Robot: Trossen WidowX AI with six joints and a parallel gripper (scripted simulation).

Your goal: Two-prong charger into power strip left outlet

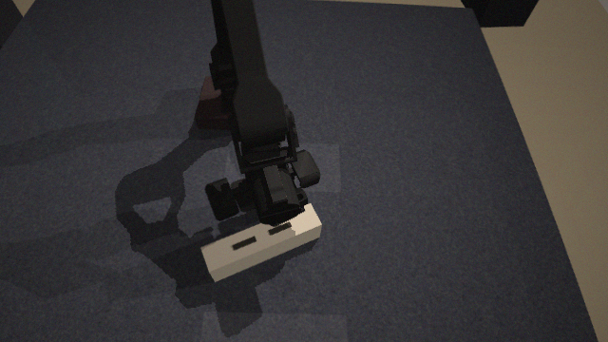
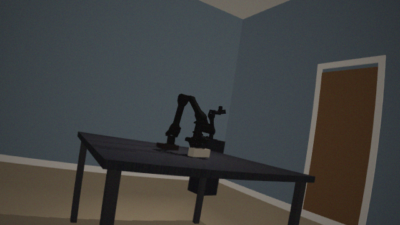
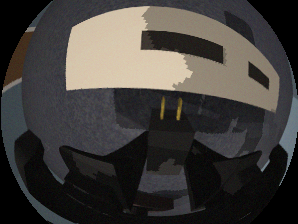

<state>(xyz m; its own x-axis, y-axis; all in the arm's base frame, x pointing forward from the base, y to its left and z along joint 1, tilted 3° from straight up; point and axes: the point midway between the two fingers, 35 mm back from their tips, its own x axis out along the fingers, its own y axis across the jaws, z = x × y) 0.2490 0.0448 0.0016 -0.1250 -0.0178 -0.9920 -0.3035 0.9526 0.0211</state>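
Now: the two-prong charger 2 cm ahead of my gripper tip, 1 cm to the left of it and 1 cm above it.
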